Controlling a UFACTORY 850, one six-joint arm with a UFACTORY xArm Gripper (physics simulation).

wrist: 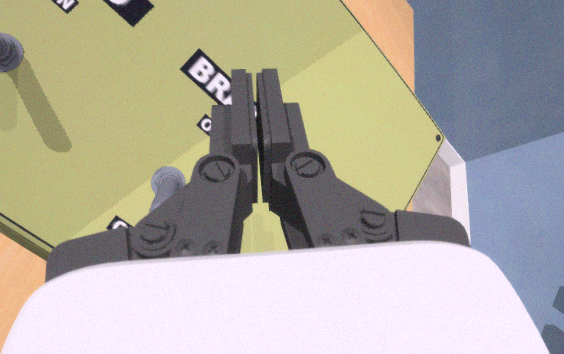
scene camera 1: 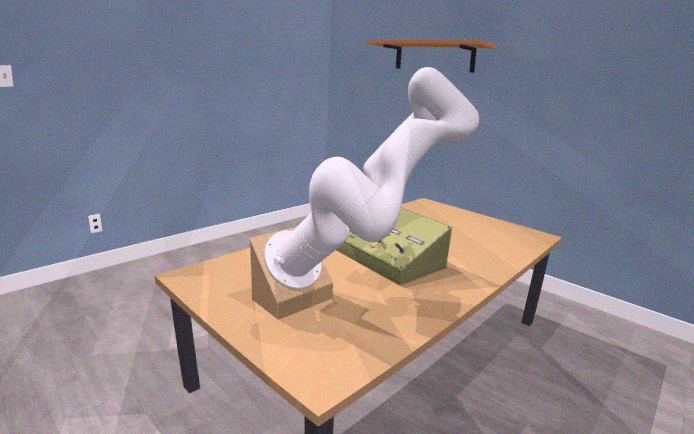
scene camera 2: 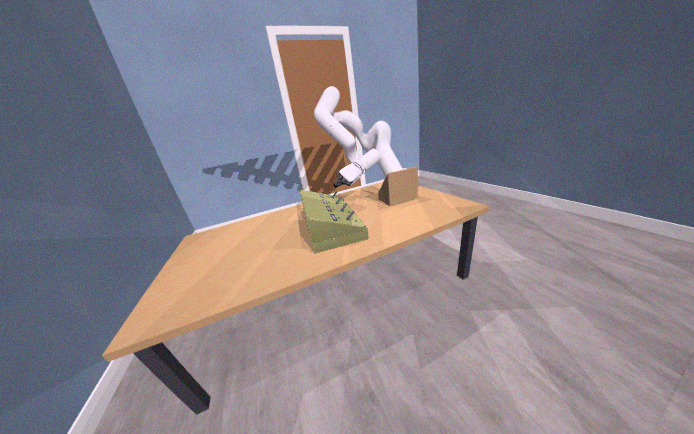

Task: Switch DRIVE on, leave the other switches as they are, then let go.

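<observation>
The green switch panel (scene camera 1: 429, 228) (scene camera 2: 319, 232) (wrist: 345, 115) has a sloped top with toggle switches. In the wrist view the BRAKE label (wrist: 206, 75) is partly covered by the fingers. The grey BRAKE lever (wrist: 168, 180) shows left of the fingers, and another lever (wrist: 7, 51) is at the left edge. The DRIVE switch and its label do not show in the wrist view; the gripper covers part of the panel there, so its position cannot be read. My gripper (scene camera 2: 336, 184) (wrist: 253, 101) is shut and empty, a little above the panel's far end in scene camera 2.
The panel stands on the wooden table (scene camera 1: 358, 378) (scene camera 2: 220, 286). The arm's base is bolted to a wedge-shaped wooden block (scene camera 1: 305, 301) (scene camera 2: 404, 186) beside it. A wall shelf (scene camera 1: 429, 44) is behind the arm, and a door (scene camera 2: 314, 76) is in the wall beyond the table.
</observation>
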